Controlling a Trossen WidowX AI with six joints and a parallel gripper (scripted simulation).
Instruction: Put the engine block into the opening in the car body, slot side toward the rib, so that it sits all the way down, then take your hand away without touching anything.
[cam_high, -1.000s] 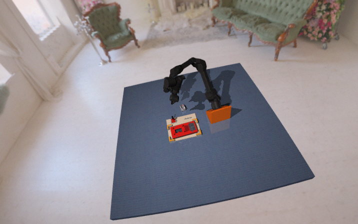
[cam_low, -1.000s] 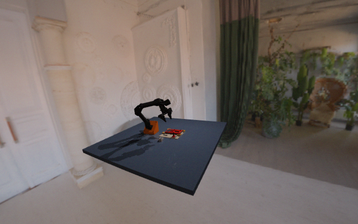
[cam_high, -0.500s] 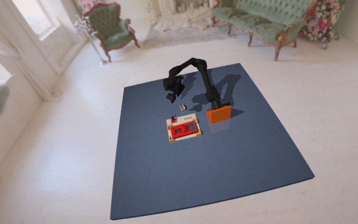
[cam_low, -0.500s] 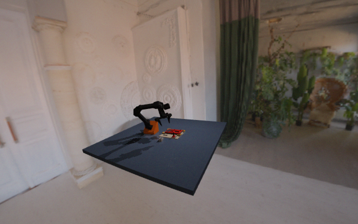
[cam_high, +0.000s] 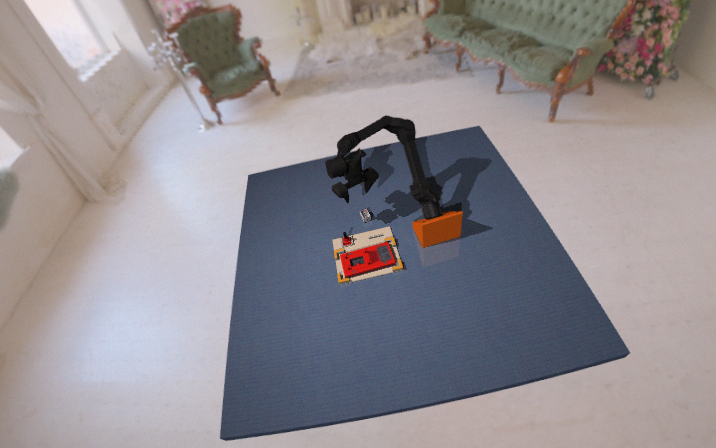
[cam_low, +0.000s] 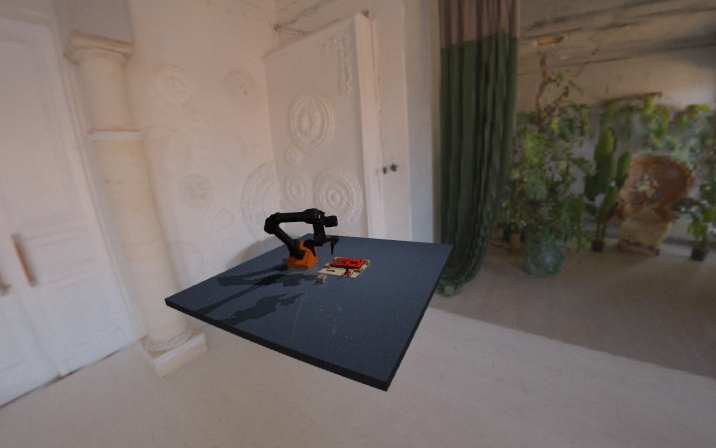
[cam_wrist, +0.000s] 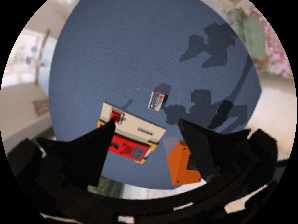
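Now: the grey engine block 10 mm behind my gripper tip, 10 mm to the right of it and 130 mm below it. The rest, counted from my gripper tip: grey slab 30 mm ahead, 200 mm to the left, 130 mm below.
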